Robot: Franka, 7 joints.
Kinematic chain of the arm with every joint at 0, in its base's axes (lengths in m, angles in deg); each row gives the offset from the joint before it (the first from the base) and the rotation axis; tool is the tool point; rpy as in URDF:
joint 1: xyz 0 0 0.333 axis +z
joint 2: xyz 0 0 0 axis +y
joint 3: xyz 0 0 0.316 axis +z
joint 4: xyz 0.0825 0 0 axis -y
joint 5: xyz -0.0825 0 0.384 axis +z
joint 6: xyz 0 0 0 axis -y
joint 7: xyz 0.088 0 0 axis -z
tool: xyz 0 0 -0.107 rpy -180 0 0
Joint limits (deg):
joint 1: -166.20..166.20
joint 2: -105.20..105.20
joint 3: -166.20..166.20
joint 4: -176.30..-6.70
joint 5: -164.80..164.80
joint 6: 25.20..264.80
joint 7: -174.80..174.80
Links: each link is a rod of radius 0.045 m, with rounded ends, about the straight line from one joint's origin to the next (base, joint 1, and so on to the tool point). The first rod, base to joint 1, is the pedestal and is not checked.
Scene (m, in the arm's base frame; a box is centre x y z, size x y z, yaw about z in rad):
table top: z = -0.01
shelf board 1: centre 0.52 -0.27 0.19 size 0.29 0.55 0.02 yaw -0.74
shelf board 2: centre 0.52 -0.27 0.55 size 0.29 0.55 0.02 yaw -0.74
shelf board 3: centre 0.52 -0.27 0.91 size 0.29 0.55 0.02 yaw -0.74
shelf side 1: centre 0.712 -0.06 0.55 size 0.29 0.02 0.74 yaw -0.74
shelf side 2: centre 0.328 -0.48 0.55 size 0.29 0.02 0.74 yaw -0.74
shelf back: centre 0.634 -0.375 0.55 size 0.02 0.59 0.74 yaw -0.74
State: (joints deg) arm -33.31 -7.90 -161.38 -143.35 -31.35 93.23 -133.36
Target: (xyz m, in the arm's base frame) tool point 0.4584 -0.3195 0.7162
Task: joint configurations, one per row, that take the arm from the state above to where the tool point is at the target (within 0.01 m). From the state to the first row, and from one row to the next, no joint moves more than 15 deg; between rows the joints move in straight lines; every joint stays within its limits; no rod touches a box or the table.
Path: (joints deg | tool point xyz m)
1: -19.27 4.15 -157.72 -139.83 -31.09 91.15 -133.36 | -0.3874 0.0351 0.3090
2: -5.24 16.19 -154.06 -136.32 -30.83 89.07 -133.36 | -0.3870 -0.0899 0.4098
3: 8.80 28.24 -150.40 -132.80 -30.58 86.99 -133.36 | -0.3200 -0.2073 0.5078
4: 22.84 40.29 -146.74 -129.29 -30.32 84.91 -133.36 | -0.1958 -0.2859 0.5942
5: 36.87 52.33 -143.08 -125.77 -30.06 82.83 -133.36 | -0.0380 -0.3025 0.6614
6: 50.91 64.38 -139.42 -122.26 -29.80 80.75 -133.36 | 0.1215 -0.2479 0.7034
7: 64.95 76.42 -135.76 -118.74 -29.55 78.66 -133.36 | 0.2500 -0.1292 0.7162
8: 57.96 66.44 -126.13 -108.87 -29.41 88.64 -133.36 | 0.3306 -0.2079 0.7160
9: 50.97 56.46 -116.50 -98.99 -29.28 98.62 -133.36 | 0.4015 -0.2740 0.7100
10: 43.98 46.48 -106.86 -89.12 -29.15 108.60 -133.36 | 0.4584 -0.3195 0.7162

